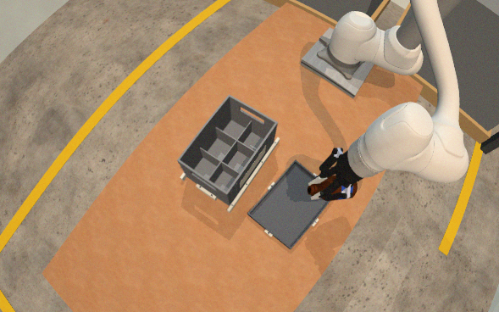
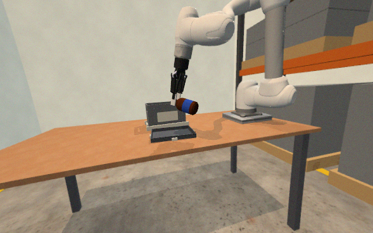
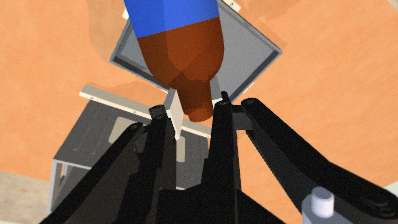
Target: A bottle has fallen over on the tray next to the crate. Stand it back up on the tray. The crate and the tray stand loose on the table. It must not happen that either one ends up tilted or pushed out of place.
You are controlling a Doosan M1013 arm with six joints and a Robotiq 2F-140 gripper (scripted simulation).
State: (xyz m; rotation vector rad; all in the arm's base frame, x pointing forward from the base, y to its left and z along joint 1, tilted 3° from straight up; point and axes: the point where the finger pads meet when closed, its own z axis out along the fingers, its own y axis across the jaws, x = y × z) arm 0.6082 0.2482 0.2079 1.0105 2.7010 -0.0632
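Now: hand 40 mm past the bottle, 30 mm to the right of it and 30 mm above it. Round my hand: grey crate (300 mm to the right, 130 mm below, 50 mm ahead); grey tray (210 mm below, 30 mm to the right, 30 mm ahead).
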